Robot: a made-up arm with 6 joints. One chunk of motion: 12 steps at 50 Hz.
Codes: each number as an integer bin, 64 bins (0 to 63) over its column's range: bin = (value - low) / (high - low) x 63, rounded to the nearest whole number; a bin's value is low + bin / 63 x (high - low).
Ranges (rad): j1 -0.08..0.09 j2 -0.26..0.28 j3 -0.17..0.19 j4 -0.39..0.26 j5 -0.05..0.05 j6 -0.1..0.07
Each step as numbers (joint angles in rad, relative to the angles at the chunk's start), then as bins.
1 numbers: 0.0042 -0.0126 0.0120 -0.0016 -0.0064 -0.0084
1 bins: 31 29 32 38 27 34
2 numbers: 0.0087 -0.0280 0.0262 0.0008 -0.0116 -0.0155
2 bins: 33 27 34 38 24 31
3 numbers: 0.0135 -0.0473 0.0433 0.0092 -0.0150 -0.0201
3 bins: 35 25 37 39 22 30
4 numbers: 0.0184 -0.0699 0.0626 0.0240 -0.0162 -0.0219
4 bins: 36 22 41 40 21 29
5 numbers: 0.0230 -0.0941 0.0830 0.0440 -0.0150 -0.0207
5 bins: 38 19 44 42 22 29
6 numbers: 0.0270 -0.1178 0.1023 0.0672 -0.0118 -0.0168
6 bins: 40 17 48 44 24 31
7 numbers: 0.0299 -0.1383 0.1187 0.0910 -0.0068 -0.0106
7 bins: 41 14 51 47 27 33
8 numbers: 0.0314 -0.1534 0.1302 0.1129 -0.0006 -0.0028
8 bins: 41 12 53 49 31 36
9 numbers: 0.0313 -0.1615 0.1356 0.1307 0.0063 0.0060
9 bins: 41 11 53 50 35 39
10 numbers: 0.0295 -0.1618 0.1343 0.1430 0.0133 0.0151
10 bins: 41 11 53 52 40 43
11 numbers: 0.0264 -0.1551 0.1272 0.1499 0.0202 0.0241
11 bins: 39 12 52 52 44 46
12 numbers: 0.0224 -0.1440 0.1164 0.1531 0.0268 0.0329
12 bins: 38 14 50 53 48 49
